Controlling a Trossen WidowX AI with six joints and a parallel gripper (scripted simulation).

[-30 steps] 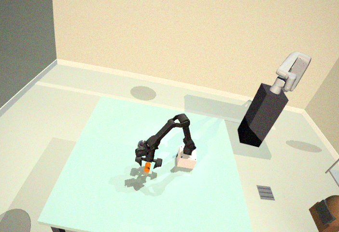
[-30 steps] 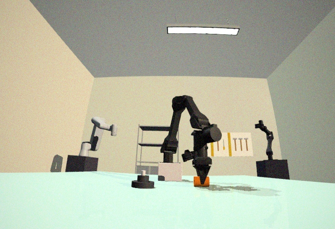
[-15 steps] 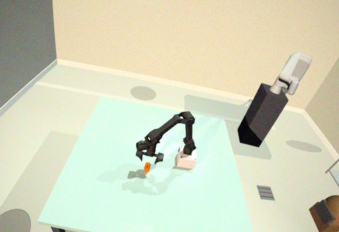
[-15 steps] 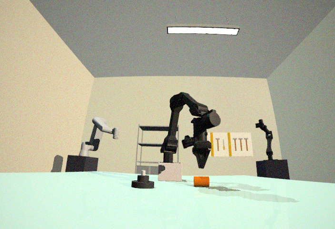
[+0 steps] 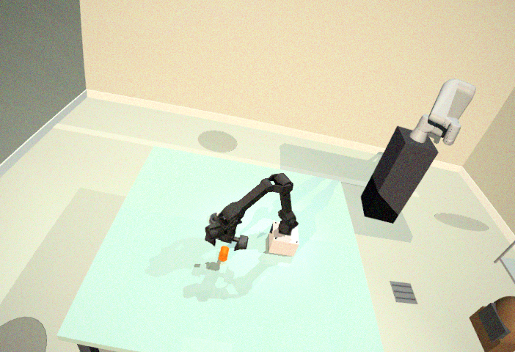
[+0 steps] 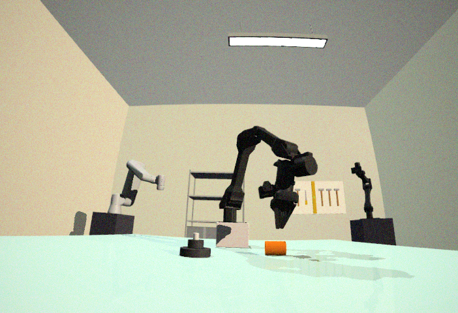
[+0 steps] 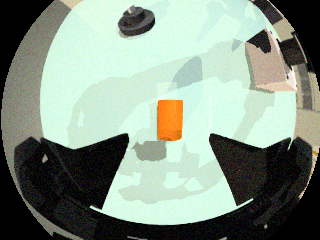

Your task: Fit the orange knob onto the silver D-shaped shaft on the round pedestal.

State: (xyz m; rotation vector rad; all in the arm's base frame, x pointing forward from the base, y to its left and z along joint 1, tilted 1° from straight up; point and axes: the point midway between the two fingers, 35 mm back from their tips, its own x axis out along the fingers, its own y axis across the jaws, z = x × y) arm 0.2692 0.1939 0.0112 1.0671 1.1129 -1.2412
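My gripper tip is 60 mm above the orange knob. Also, from my gripper tip: dark round pedestal (230 mm to the right, 80 mm ahead, 50 mm below).
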